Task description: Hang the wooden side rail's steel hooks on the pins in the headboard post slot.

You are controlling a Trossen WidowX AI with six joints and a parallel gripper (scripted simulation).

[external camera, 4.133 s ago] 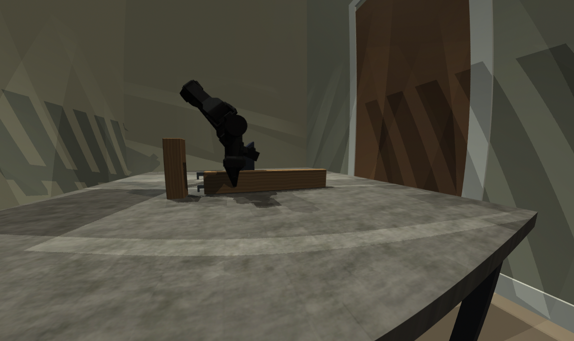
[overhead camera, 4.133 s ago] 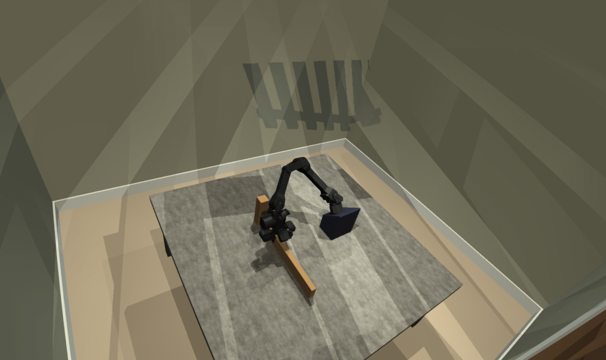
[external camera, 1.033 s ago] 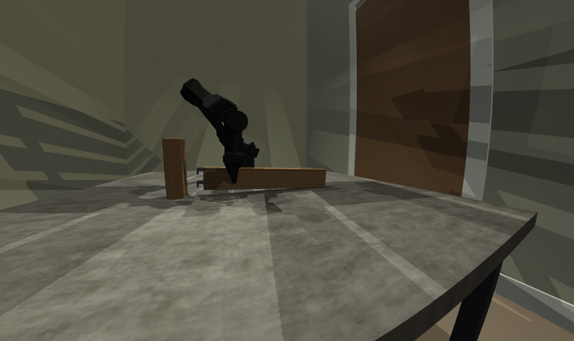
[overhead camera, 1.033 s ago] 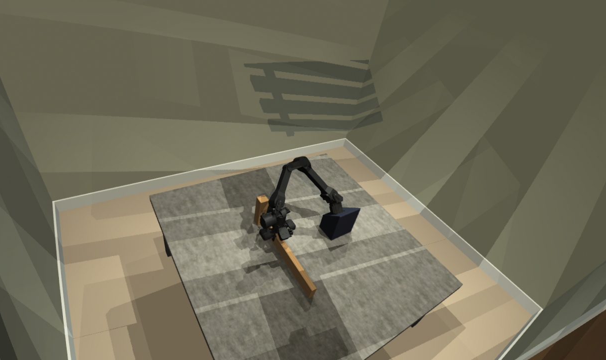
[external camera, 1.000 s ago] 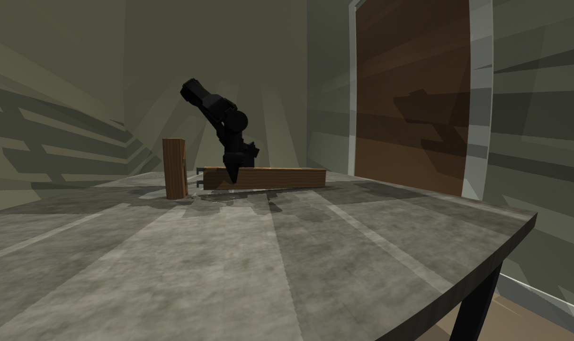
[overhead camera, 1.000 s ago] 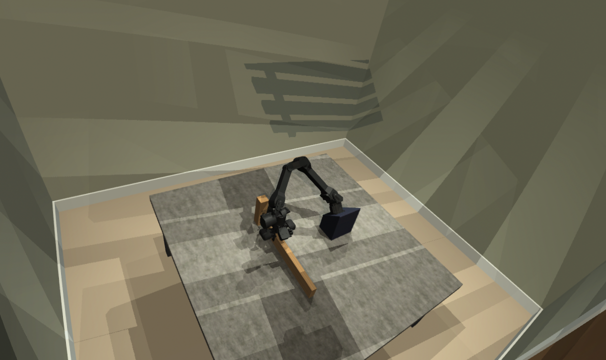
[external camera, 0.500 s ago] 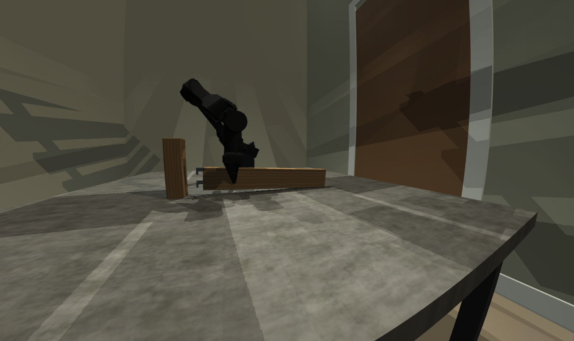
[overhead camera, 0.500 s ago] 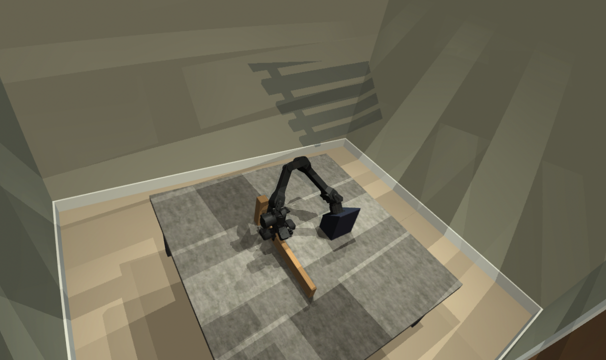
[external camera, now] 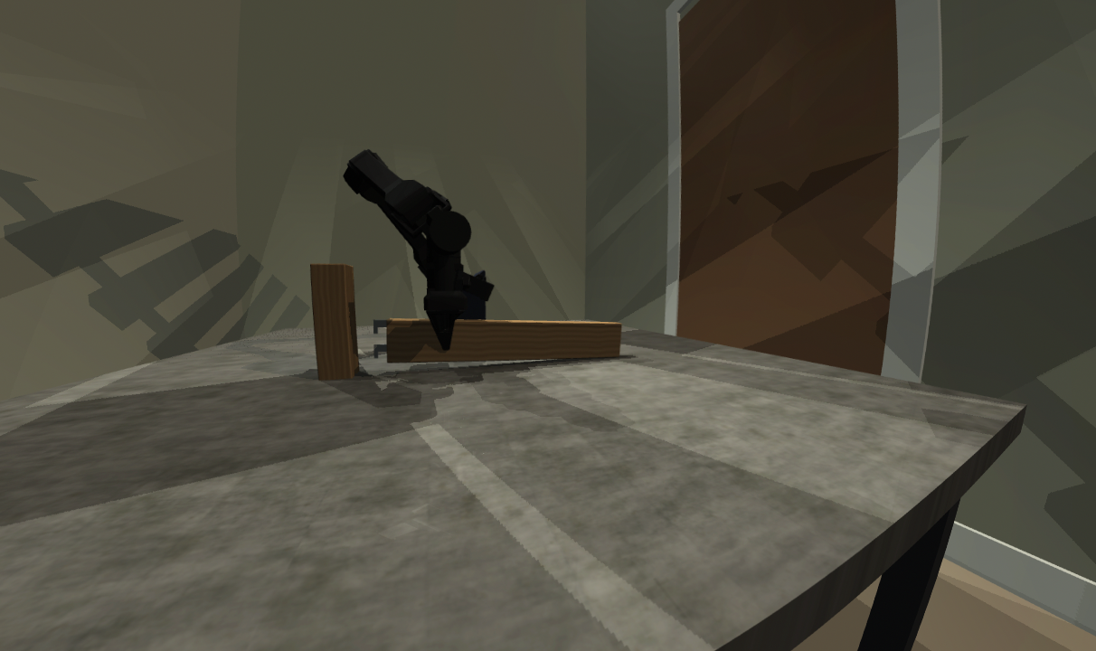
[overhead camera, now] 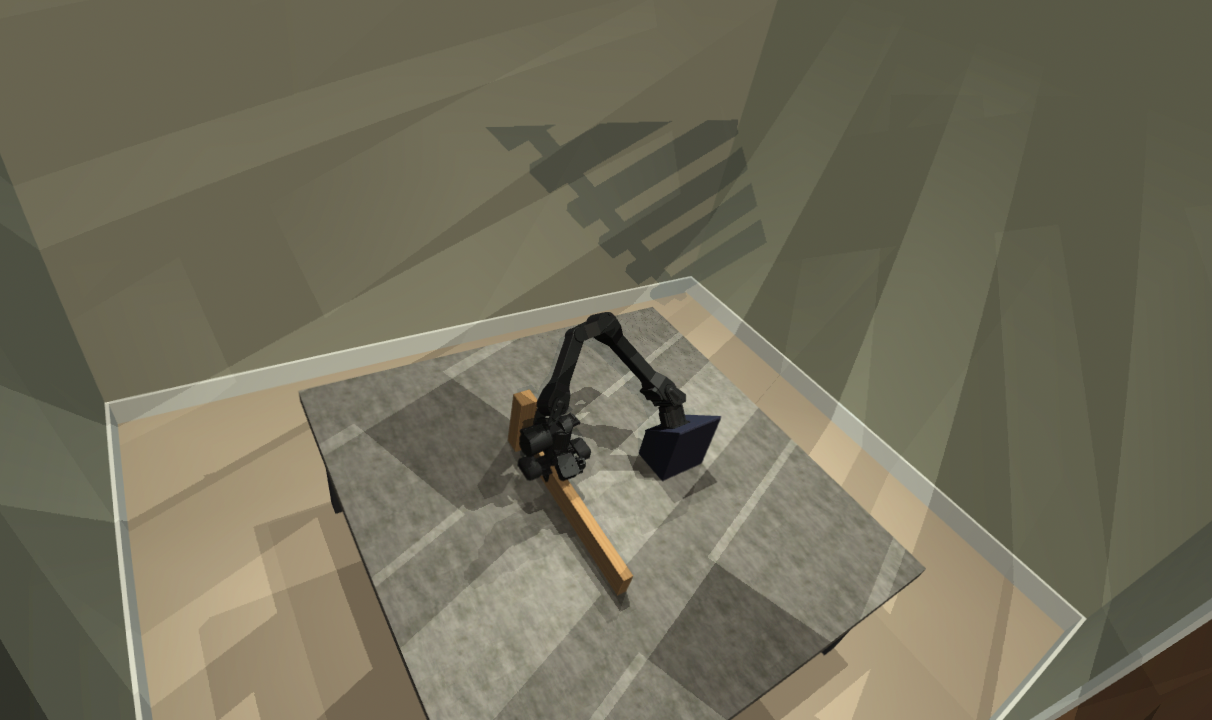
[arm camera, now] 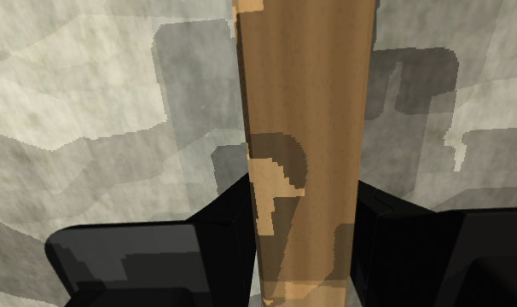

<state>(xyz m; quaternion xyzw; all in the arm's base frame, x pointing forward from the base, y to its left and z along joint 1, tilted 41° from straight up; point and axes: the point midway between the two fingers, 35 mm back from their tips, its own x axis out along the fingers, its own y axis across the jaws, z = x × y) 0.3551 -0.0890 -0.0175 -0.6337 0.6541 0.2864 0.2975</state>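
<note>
Right now the headboard post is 170 mm to the right of my gripper tip and 40 mm above it.
</note>
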